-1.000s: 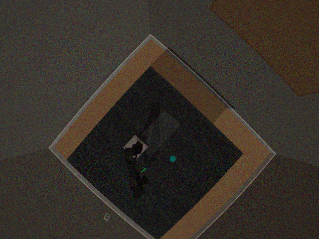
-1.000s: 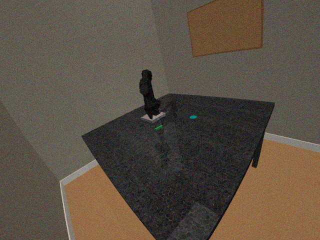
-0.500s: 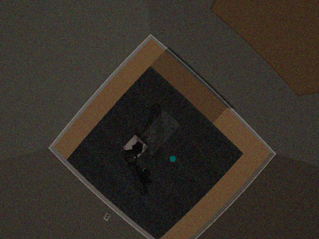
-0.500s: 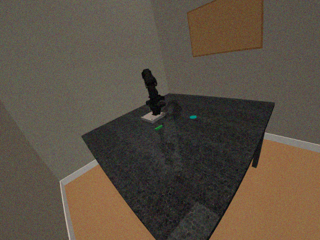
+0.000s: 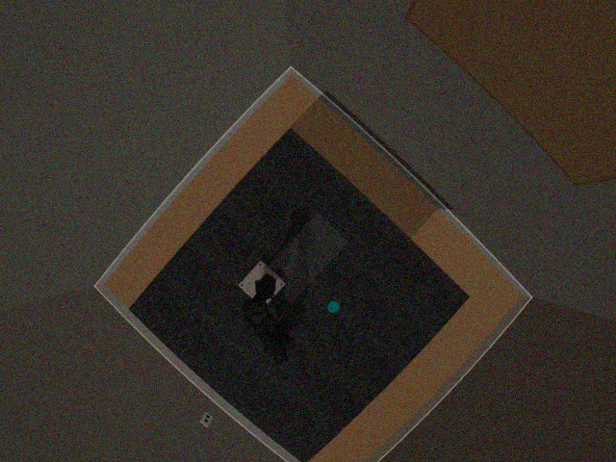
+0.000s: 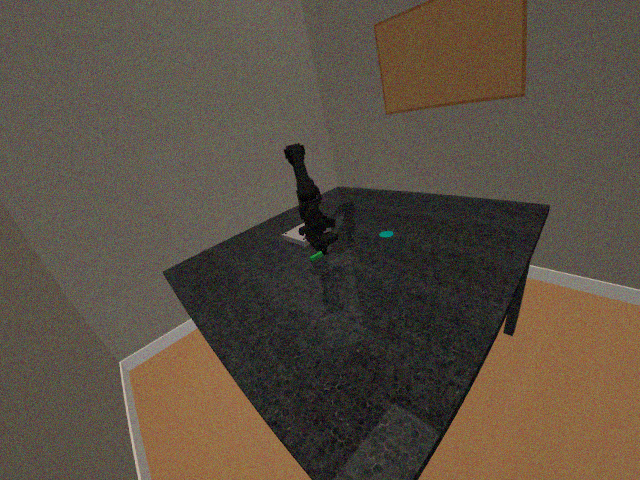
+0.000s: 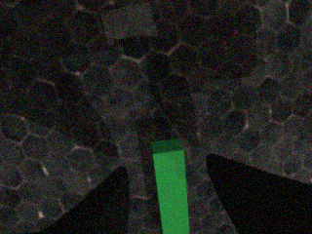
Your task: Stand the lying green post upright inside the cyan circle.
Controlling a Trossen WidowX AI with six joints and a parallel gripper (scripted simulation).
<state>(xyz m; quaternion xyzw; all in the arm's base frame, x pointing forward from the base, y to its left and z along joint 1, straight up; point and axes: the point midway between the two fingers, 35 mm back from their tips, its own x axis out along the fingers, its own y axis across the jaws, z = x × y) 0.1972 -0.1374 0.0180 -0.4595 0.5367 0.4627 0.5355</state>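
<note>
The cyan circle lies 250 mm to the left of my gripper tip, 140 mm ahead of it and 10 mm below it. Also, from my gripper tip: green post: 20 mm to the right.
</note>
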